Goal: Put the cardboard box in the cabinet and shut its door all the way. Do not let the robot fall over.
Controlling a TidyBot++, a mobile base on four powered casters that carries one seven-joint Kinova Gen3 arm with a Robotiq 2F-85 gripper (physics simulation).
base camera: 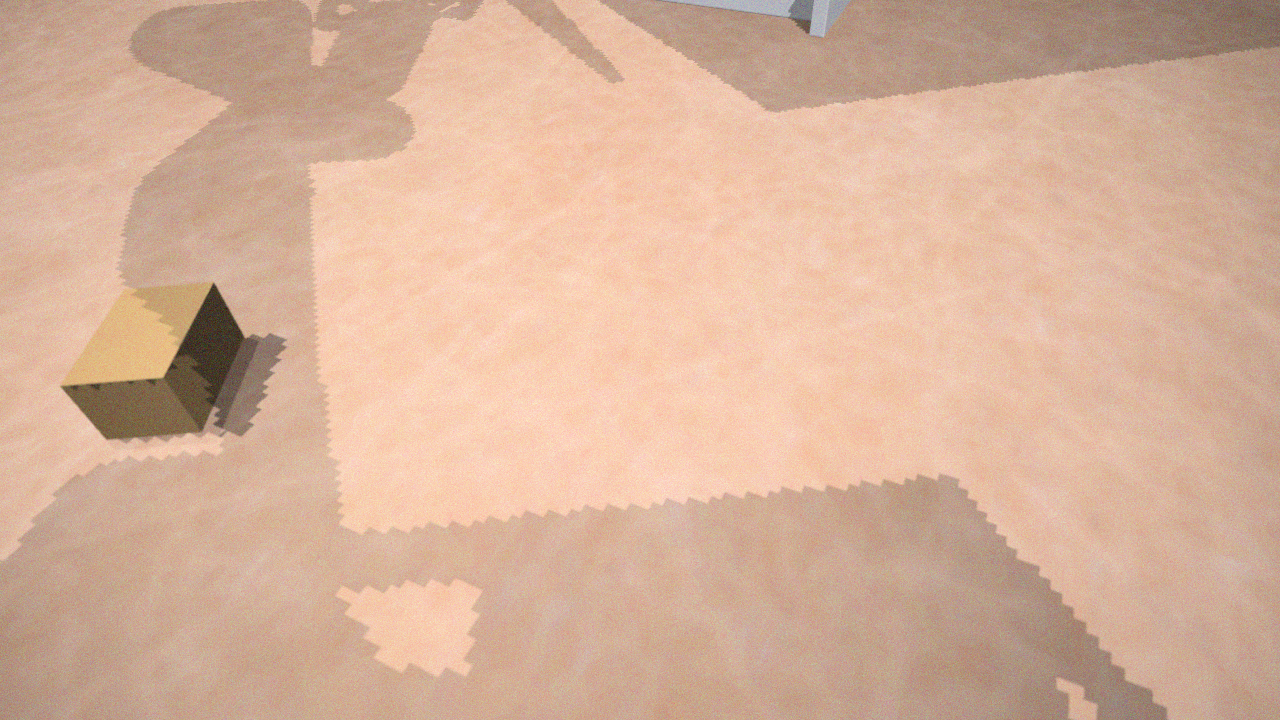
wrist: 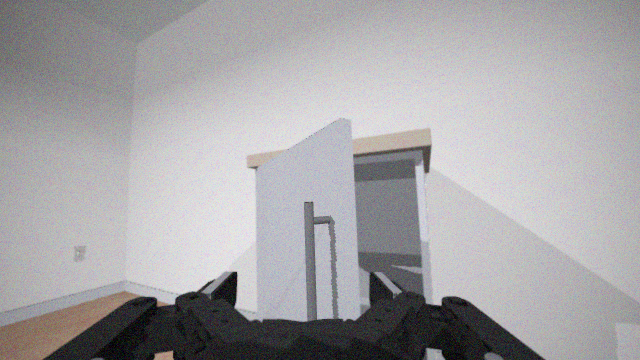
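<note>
Visible in the base camera: a cardboard box (base camera: 155, 366). In the wrist view, my gripper (wrist: 304, 287) is visible; the box is out of frame in the wrist view.
</note>
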